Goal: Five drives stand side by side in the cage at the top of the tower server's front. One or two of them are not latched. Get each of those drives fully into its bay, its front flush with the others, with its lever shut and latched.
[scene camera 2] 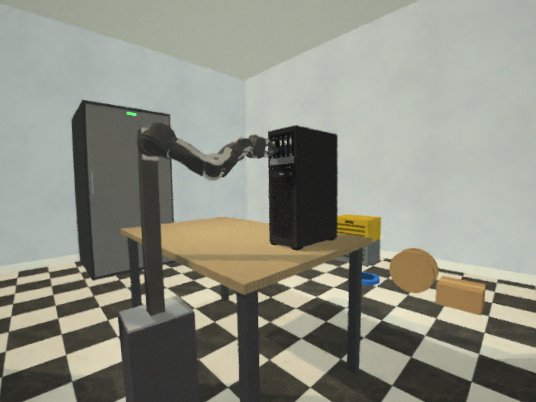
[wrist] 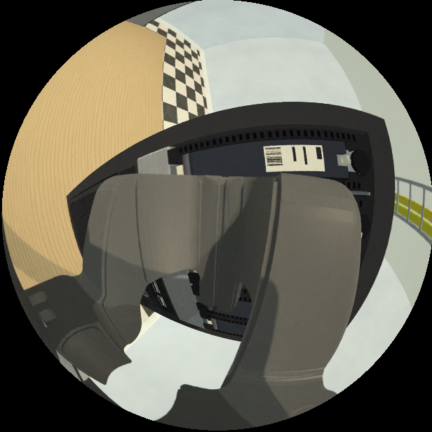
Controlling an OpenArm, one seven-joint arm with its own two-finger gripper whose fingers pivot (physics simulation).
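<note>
The black tower server (scene camera 2: 316,185) (wrist: 378,210) stands upright on the table. Its drive cage (scene camera 2: 286,145) is at the top of the front. In the wrist view one drive (wrist: 225,159), with a barcode label and a dark round latch button, shows at the cage's upper side. Part of another drive (wrist: 231,326) shows at the opposite side, below the fingers. The drives between are hidden behind the fingers, so their levers and seating cannot be told. My gripper (scene camera 2: 274,146) (wrist: 228,245) is shut with nothing seen between its fingers, close in front of the cage.
The wooden table (scene camera 2: 215,245) (wrist: 90,100) carries the server. A grey cabinet (scene camera 2: 125,195) stands behind the arm. A yellow box (scene camera 2: 367,227), a blue ring (scene camera 2: 370,283), a round brown object (scene camera 2: 412,270) and a brown box (scene camera 2: 460,295) are beyond the table on the right.
</note>
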